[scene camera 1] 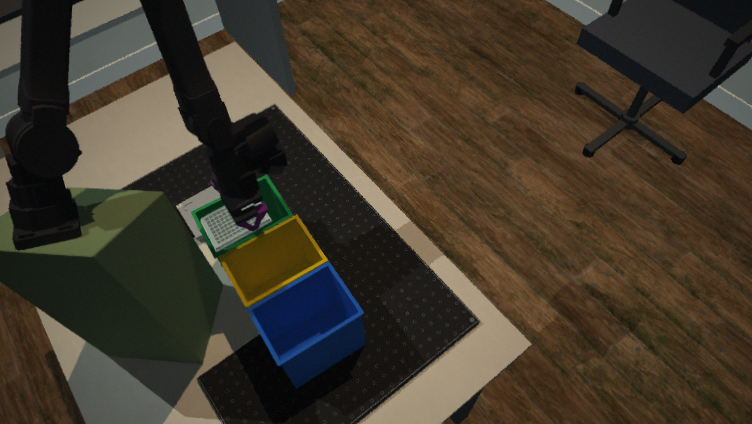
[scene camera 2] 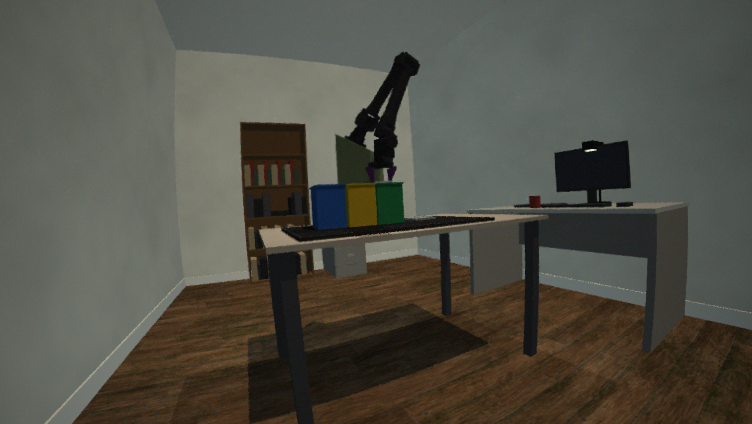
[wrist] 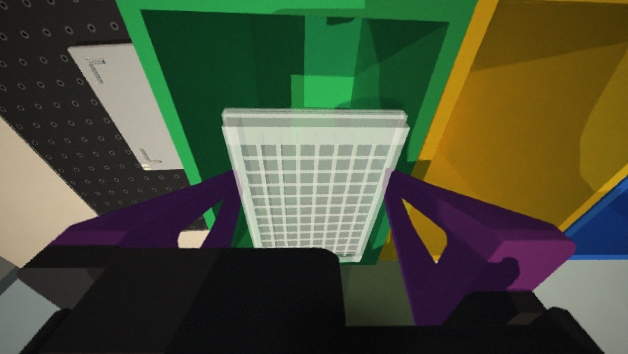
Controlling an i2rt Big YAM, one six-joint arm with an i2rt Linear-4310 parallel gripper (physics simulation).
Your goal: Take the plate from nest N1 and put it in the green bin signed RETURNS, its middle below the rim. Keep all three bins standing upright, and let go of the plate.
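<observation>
A clear-white gridded plate point(scene camera 1: 218, 229) point(wrist: 320, 205) is held roughly level between the purple fingers of my gripper point(scene camera 1: 235, 211) point(scene camera 2: 381, 176) point(wrist: 312, 177), which is shut on its two long sides. The plate is over the opening of the green bin point(scene camera 1: 276, 197) point(scene camera 2: 390, 205) point(wrist: 161, 100), about at rim height; in scene camera 2 a thin pale edge shows at the rim. In the wrist view its far edge lies inside the side walls, and its near end is partly hidden by the gripper body. The fingertips are near the rim. The RETURNS sign is not readable.
The yellow bin point(scene camera 1: 234, 281) point(scene camera 2: 361, 206) point(wrist: 462, 75) and blue bin point(scene camera 1: 326, 352) point(scene camera 2: 329, 208) stand upright in a row beside the green one. A pale nest plate with corner brackets point(scene camera 1: 192, 205) point(wrist: 110, 100) lies on the other side. A green pedestal point(scene camera 1: 152, 300) carries the arm.
</observation>
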